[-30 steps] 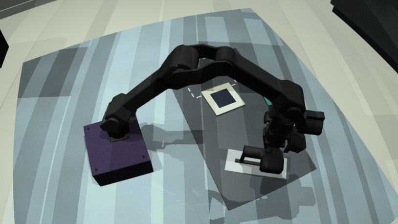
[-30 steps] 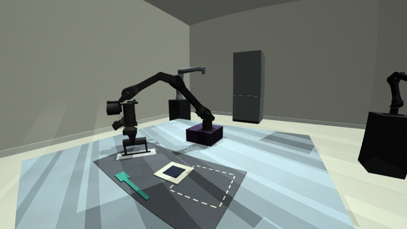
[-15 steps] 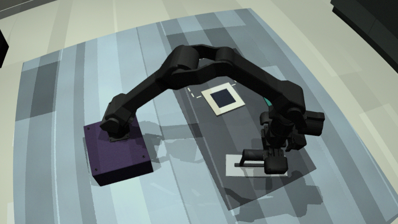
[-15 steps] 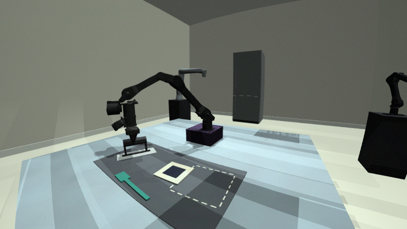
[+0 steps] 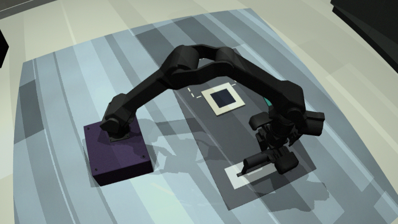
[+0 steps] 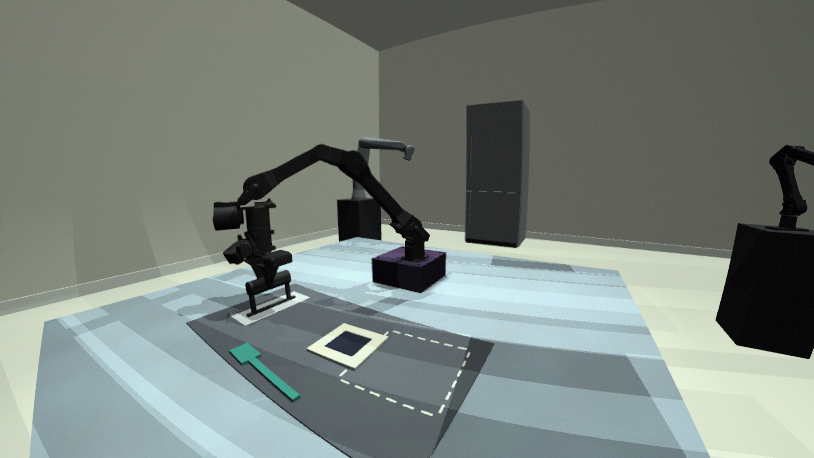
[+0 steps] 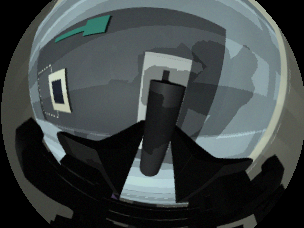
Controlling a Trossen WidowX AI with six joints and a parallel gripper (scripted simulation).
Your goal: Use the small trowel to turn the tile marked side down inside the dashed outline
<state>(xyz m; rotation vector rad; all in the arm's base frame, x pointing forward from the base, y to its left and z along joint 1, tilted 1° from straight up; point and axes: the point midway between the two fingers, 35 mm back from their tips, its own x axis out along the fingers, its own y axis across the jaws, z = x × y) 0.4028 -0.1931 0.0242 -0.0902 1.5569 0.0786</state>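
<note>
My gripper tip is now 1 cm short of the trowel and 3 cm above it. Round my gripper tip: teal tool 14 cm ahead, 21 cm to the left, 6 cm below; then tile 2 cm behind, 29 cm to the left, 6 cm below.
</note>
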